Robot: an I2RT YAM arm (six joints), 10 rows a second.
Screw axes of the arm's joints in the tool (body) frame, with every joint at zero. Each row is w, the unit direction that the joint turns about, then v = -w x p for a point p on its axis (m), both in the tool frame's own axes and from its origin. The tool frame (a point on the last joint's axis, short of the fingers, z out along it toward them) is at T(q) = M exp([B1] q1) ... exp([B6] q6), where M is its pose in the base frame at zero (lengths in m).
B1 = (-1, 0, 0, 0.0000, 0.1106, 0.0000)
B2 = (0, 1, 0, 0.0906, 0.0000, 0.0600)
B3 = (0, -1, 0, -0.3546, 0.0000, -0.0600)
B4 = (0, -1, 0, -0.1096, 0.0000, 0.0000)
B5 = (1, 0, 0, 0.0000, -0.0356, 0.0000)
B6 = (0, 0, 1, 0.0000, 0.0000, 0.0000)
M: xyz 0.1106 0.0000 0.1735 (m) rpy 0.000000 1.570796 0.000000 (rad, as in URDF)
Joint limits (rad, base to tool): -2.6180..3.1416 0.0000..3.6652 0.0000..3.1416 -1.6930..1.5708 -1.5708..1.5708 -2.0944..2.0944
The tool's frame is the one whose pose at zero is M.
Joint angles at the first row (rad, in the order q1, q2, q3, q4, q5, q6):
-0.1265 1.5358 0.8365 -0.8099 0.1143 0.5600
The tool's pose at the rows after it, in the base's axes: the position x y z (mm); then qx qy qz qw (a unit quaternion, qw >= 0):
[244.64 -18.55 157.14 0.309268 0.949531 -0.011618 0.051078]
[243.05 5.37 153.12 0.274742 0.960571 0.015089 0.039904]
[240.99 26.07 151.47 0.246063 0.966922 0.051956 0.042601]
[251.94 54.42 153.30 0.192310 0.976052 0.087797 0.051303]
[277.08 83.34 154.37 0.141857 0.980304 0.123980 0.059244]
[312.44 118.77 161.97 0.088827 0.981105 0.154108 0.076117]
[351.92 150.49 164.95 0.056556 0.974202 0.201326 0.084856]
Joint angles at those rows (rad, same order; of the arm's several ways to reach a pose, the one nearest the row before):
-0.0688 1.5277 0.8317 -0.7813 0.0474 0.5587
0.0213 1.5301 0.8167 -0.7722 -0.0052 0.5787
0.0977 1.5186 0.7966 -0.7331 -0.0687 0.6000
0.1958 1.5562 0.8369 -0.6887 -0.1230 0.5949
0.2703 1.6551 0.9389 -0.6435 -0.1786 0.5767
0.3406 1.7825 1.1135 -0.6292 -0.2149 0.5507
0.3775 1.9298 1.3092 -0.6142 -0.2905 0.5430

